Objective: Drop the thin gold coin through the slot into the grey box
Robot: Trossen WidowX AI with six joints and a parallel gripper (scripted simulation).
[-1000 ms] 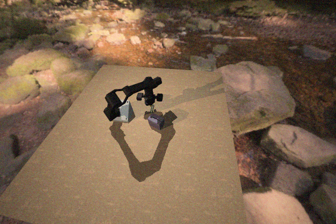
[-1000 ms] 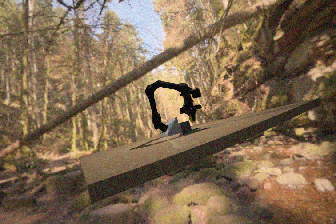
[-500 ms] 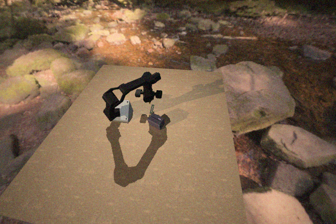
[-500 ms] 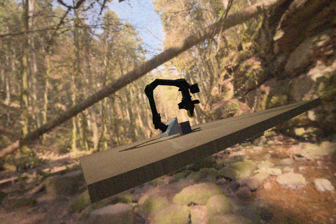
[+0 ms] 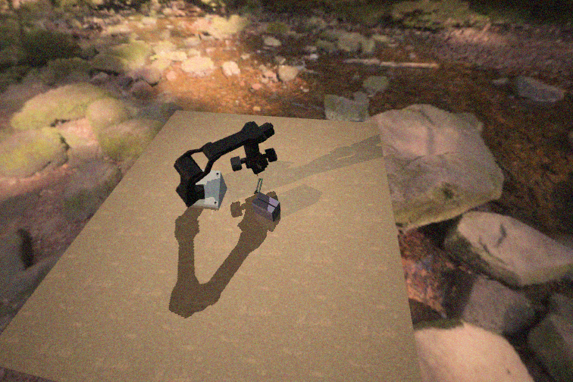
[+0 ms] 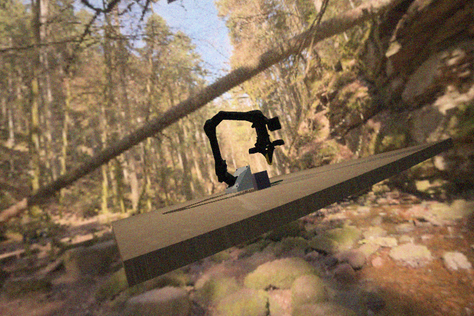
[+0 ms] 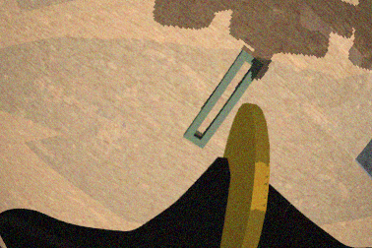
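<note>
Now: the gold coin 20 mm above my gripper tip.
</note>
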